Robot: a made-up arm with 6 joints. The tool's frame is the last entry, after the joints. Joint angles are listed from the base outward.
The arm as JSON. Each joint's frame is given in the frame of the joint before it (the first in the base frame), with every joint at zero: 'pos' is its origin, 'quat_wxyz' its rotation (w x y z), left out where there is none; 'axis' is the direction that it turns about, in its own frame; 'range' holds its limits. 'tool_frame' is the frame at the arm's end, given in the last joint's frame.
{
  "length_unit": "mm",
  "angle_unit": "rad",
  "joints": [
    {
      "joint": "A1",
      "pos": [
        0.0,
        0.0,
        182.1
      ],
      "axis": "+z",
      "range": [
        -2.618,
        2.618
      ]
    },
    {
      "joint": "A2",
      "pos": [
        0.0,
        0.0,
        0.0
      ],
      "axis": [
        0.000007,
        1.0,
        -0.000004
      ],
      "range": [
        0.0,
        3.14
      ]
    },
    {
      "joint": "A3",
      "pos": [
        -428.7,
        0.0,
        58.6
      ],
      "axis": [
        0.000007,
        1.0,
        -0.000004
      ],
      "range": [
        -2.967,
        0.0
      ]
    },
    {
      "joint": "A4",
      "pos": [
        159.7,
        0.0,
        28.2
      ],
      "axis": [
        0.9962,
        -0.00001,
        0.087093
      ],
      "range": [
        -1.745,
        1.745
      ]
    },
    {
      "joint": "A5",
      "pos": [
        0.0,
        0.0,
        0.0
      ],
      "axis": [
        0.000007,
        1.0,
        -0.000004
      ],
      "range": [
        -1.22,
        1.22
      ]
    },
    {
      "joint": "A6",
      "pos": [
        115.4,
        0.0,
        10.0
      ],
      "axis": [
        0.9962,
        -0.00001,
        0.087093
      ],
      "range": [
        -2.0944,
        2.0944
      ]
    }
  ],
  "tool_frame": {
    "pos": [
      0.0,
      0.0,
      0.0
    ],
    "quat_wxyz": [
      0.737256,
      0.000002,
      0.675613,
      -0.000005
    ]
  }
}
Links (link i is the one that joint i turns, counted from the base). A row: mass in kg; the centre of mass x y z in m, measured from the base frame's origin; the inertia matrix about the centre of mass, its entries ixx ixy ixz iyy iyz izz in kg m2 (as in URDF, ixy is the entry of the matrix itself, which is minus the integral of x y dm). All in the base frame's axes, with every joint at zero. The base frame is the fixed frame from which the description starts. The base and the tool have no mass.
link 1: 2.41; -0.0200 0.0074 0.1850; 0.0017 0 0 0.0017 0 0.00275
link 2: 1.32; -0.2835 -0.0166 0.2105; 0.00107 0 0.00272 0.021 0 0.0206
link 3: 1.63; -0.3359 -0.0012 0.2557; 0.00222 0 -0.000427 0.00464 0 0.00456
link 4: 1.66; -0.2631 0.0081 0.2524; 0.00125 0 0.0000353 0.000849 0 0.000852
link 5: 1.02; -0.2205 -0.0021 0.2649; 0.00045 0 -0.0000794 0.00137 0 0.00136
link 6: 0.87; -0.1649 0.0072 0.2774; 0.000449 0 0.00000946 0.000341 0 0.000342
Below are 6 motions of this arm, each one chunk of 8 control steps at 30 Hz.
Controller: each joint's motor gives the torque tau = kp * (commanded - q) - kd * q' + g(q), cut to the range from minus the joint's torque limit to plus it. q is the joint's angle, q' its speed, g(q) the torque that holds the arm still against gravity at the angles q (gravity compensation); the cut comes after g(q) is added. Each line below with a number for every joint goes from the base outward.
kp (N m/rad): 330 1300 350 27 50 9.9
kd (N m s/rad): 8.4 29 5.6 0.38 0.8 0.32
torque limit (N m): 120 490 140 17 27 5.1
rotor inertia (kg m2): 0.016 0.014 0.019 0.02 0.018 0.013
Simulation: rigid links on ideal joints. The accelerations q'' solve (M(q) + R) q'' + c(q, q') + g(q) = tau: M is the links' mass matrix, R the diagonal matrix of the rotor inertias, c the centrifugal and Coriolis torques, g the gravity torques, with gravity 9.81 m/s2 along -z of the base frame. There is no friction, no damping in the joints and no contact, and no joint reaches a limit. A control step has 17 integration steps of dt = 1/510 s. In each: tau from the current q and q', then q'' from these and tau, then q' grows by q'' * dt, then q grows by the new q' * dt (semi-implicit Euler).
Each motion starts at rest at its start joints. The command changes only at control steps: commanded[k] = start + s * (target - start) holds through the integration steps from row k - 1 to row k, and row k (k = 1, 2, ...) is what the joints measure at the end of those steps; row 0 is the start. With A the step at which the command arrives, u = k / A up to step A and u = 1 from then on. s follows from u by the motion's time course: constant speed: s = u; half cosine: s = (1 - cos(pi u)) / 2; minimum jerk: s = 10 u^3 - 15 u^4 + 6 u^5; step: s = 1 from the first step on.
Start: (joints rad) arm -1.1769 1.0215 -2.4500 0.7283 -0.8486 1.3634
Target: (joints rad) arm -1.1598 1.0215 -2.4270 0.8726 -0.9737 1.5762
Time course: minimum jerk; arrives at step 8
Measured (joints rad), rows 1 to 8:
1: -1.1769 1.0215 -2.4497 0.7292 -0.8499 1.3644
2: -1.1764 1.0214 -2.4479 0.7355 -0.8584 1.3717
3: -1.1748 1.0212 -2.4442 0.7545 -0.8790 1.3932
4: -1.1713 1.0211 -2.4393 0.7888 -0.9096 1.4325
5: -1.1664 1.0211 -2.4341 0.8322 -0.9416 1.4846
6: -1.1614 1.0213 -2.4297 0.8715 -0.9663 1.5374
7: -1.1581 1.0218 -2.4269 0.8941 -0.9779 1.5766
8: -1.1571 1.0223 -2.4259 0.8950 -0.9776 1.5942

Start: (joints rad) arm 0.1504 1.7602 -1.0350 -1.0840 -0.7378 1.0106
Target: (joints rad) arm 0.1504 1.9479 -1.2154 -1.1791 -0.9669 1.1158
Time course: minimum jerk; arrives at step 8
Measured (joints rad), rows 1 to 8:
1: 0.1503 1.7618 -1.0374 -1.0854 -0.7410 1.0111
2: 0.1496 1.7723 -1.0517 -1.0934 -0.7601 1.0148
3: 0.1488 1.7989 -1.0846 -1.1099 -0.8036 1.0258
4: 0.1489 1.8405 -1.1294 -1.1299 -0.8613 1.0462
5: 0.1502 1.8873 -1.1719 -1.1482 -0.9134 1.0727
6: 0.1517 1.9274 -1.2005 -1.1644 -0.9457 1.0984
7: 0.1525 1.9514 -1.2119 -1.1788 -0.9562 1.1161
8: 0.1523 1.9576 -1.2116 -1.1889 -0.9543 1.1225

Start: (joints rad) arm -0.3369 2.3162 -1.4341 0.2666 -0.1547 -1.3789
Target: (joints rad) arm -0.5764 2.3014 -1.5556 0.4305 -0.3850 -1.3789
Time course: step
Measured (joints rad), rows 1 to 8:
1: -0.3700 2.3215 -1.5089 0.3518 -0.2382 -1.3778
2: -0.4450 2.3129 -1.5747 0.4671 -0.4036 -1.3708
3: -0.5403 2.2940 -1.5877 0.4922 -0.4676 -1.3646
4: -0.6295 2.2861 -1.5798 0.4554 -0.4432 -1.3675
5: -0.6875 2.2924 -1.5649 0.4256 -0.4137 -1.3781
6: -0.7049 2.3027 -1.5516 0.4288 -0.3975 -1.3893
7: -0.6857 2.3085 -1.5470 0.4458 -0.3876 -1.3946
8: -0.6426 2.3082 -1.5503 0.4506 -0.3835 -1.3924

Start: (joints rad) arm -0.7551 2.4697 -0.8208 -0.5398 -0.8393 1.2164
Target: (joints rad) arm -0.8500 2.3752 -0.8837 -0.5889 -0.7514 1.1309
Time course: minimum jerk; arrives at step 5
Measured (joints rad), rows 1 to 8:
1: -0.7560 2.4668 -0.8237 -0.5426 -0.8325 1.2147
2: -0.7625 2.4508 -0.8379 -0.5577 -0.8030 1.2041
3: -0.7812 2.4185 -0.8617 -0.5855 -0.7675 1.1797
4: -0.8127 2.3841 -0.8828 -0.6073 -0.7583 1.1485
5: -0.8476 2.3660 -0.8910 -0.6027 -0.7725 1.1265
6: -0.8734 2.3661 -0.8898 -0.5783 -0.7725 1.1210
7: -0.8845 2.3730 -0.8858 -0.5584 -0.7509 1.1264
8: -0.8818 2.3776 -0.8823 -0.5597 -0.7342 1.1331

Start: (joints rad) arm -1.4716 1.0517 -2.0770 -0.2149 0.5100 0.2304
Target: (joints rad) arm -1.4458 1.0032 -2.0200 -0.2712 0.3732 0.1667
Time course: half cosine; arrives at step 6
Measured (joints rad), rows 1 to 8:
1: -1.4703 1.0500 -2.0721 -0.2167 0.5032 0.2290
2: -1.4664 1.0441 -2.0593 -0.2243 0.4817 0.2229
3: -1.4604 1.0338 -2.0439 -0.2392 0.4480 0.2100
4: -1.4540 1.0206 -2.0314 -0.2579 0.4103 0.1925
5: -1.4488 1.0078 -2.0250 -0.2732 0.3792 0.1755
6: -1.4462 0.9994 -2.0256 -0.2794 0.3638 0.1645
7: -1.4458 0.9968 -2.0273 -0.2767 0.3626 0.1617
8: -1.4459 0.9984 -2.0248 -0.2710 0.3672 0.1640

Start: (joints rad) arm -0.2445 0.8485 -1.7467 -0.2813 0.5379 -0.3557
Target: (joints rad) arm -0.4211 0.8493 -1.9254 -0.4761 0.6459 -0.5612
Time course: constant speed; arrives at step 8
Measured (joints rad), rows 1 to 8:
1: -0.2577 0.8508 -1.7647 -0.2943 0.5554 -0.3640
2: -0.2811 0.8514 -1.7888 -0.3244 0.5701 -0.3852
3: -0.3050 0.8501 -1.8132 -0.3590 0.5793 -0.4147
4: -0.3273 0.8484 -1.8375 -0.3882 0.5899 -0.4457
5: -0.3492 0.8476 -1.8605 -0.4109 0.6034 -0.4746
6: -0.3713 0.8478 -1.8823 -0.4311 0.6181 -0.5007
7: -0.3935 0.8486 -1.9036 -0.4527 0.6326 -0.5253
8: -0.4156 0.8494 -1.9253 -0.4769 0.6464 -0.5499

